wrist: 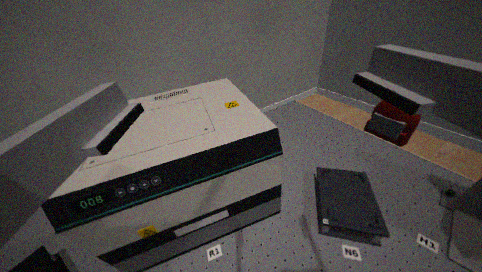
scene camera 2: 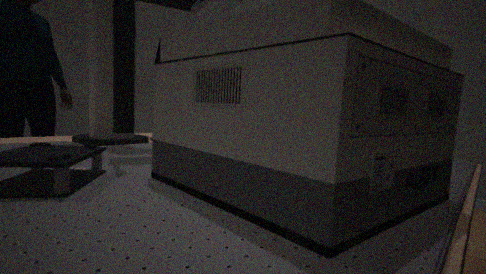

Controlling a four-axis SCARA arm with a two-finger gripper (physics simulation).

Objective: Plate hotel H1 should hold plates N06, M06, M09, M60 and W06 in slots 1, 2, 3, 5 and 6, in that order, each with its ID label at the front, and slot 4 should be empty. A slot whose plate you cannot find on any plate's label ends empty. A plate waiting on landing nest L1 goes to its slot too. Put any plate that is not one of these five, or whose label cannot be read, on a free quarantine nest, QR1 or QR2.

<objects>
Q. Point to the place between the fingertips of the gripper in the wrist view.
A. At 245, 80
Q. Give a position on a large pale instrument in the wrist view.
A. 100, 236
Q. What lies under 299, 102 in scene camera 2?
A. A large pale instrument.
</objects>
